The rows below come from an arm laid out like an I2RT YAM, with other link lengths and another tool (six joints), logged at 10 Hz.
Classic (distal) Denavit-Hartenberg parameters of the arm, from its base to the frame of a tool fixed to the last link. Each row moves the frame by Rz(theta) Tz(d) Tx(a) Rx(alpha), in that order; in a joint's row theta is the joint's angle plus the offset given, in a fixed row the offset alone. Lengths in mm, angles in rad.
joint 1: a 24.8  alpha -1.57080  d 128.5  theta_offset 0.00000
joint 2: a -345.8  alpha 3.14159  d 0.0  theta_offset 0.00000
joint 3: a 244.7  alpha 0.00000  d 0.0  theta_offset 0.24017
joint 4: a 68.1  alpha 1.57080  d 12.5  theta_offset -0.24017
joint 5: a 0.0  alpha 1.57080  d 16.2  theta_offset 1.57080
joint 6: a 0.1  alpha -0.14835  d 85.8  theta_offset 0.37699
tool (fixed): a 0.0  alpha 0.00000  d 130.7  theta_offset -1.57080
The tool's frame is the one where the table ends.
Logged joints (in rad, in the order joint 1, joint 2, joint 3, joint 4, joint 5, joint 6), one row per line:
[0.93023 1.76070 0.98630 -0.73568 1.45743 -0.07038]
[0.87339 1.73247 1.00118 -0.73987 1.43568 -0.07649]
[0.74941 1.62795 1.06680 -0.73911 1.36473 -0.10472]
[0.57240 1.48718 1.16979 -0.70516 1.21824 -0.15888]
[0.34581 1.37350 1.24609 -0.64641 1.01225 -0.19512]
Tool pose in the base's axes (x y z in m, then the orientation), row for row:
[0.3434 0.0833 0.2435 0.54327 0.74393 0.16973 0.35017]
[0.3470 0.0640 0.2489 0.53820 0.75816 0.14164 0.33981]
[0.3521 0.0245 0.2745 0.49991 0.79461 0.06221 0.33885]
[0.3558 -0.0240 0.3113 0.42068 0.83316 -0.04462 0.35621]
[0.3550 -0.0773 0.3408 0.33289 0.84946 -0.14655 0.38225]
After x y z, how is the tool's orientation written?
As a quaternion, w x y z.
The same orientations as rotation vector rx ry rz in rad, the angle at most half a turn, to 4 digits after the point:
[1.7659 0.4029 0.8312]
[1.8036 0.3370 0.8084]
[1.9218 0.1505 0.8195]
[2.0877 -0.1118 0.8926]
[2.2186 -0.3828 0.9984]

